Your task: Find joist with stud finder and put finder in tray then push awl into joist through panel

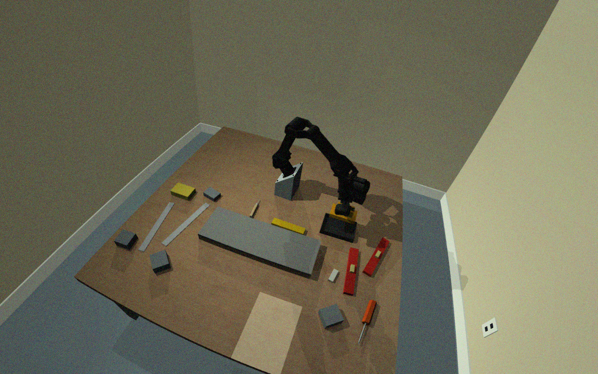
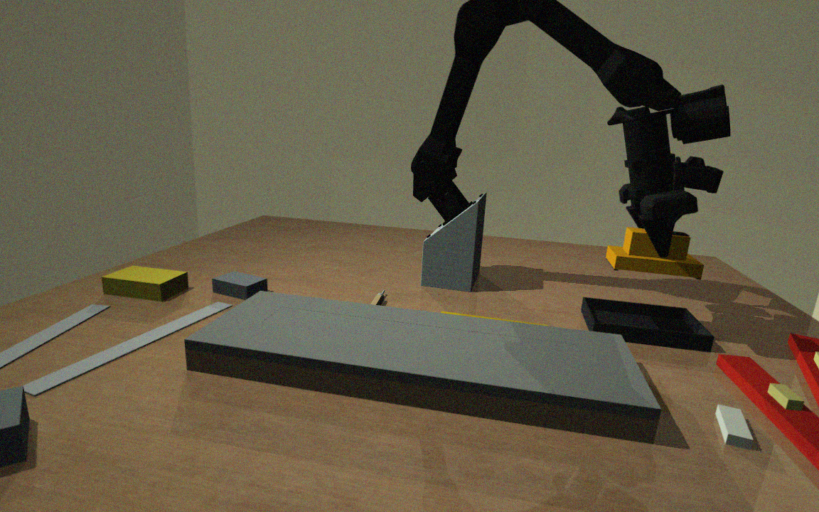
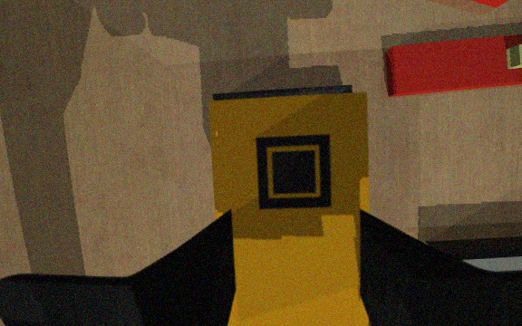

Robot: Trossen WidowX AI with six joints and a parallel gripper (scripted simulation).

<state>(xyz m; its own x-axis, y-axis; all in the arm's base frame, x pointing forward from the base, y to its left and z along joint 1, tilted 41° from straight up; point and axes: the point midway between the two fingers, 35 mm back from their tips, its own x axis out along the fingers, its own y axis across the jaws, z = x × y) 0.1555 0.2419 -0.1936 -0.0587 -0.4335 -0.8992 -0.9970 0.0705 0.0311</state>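
The black tray lies 110 mm below my gripper tip and 10 mm to the right of it. Round my gripper tip: thin yellow bar 240 mm to the right, 120 mm below, 80 mm ahead; then yellow stud finder 20 mm above, 10 mm to the left; then small white block 260 mm ahead, 120 mm below, 20 mm to the left.
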